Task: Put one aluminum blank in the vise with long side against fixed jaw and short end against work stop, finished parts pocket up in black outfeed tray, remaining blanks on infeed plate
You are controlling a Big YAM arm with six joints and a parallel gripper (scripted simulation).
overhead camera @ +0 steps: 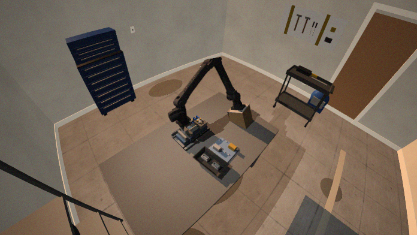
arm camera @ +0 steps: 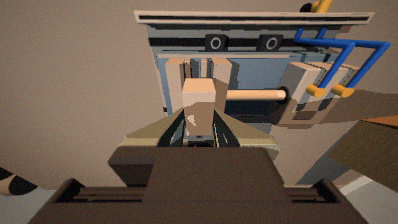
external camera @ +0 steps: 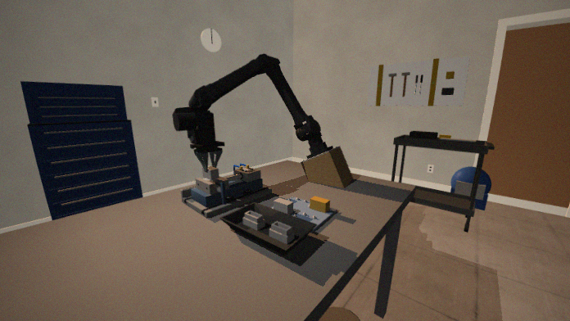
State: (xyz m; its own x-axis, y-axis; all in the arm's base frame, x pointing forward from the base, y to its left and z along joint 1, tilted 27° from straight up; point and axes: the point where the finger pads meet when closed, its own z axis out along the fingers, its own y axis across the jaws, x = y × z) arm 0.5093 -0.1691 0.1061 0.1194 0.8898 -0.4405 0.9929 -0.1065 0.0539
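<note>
Now: hand 7 cm past the vise, 1 cm to the right of it and 10 cm above it. From my hand the other things lie so: yellow brass blank (17 cm behind, 36 cm to the left, 11 cm below).
</note>
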